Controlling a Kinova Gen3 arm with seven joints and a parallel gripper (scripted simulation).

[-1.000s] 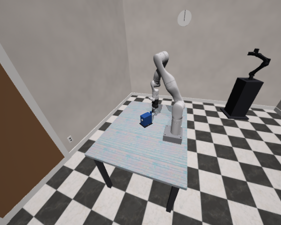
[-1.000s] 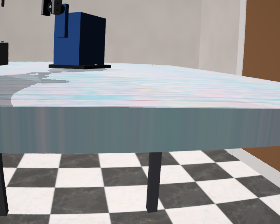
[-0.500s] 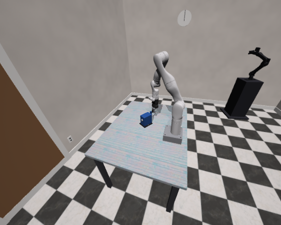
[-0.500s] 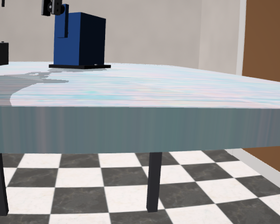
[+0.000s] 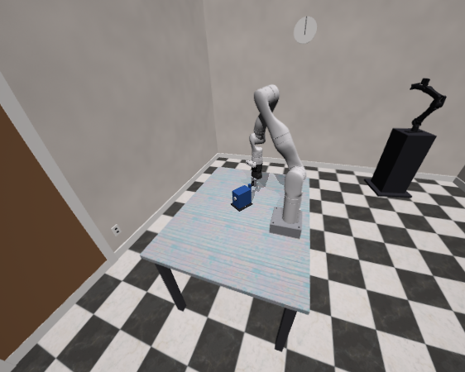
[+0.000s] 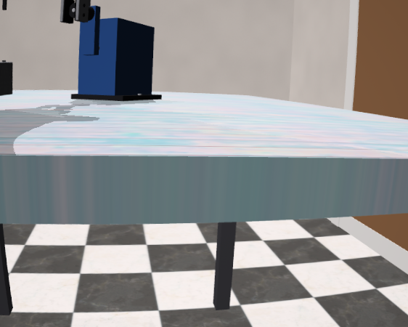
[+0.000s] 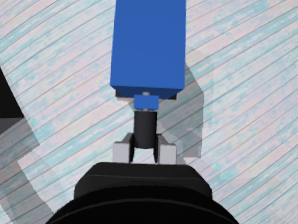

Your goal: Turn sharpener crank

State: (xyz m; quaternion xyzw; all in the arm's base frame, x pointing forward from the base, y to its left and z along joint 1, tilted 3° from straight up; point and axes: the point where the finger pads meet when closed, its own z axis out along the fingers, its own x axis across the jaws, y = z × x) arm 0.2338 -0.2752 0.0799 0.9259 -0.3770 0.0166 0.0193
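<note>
Right now the black handle is 10 mm to the left of my hand and 10 mm ahead of it. From my hand the other things lie so: crank 20 mm to the left, 20 mm ahead, 10 mm below.
</note>
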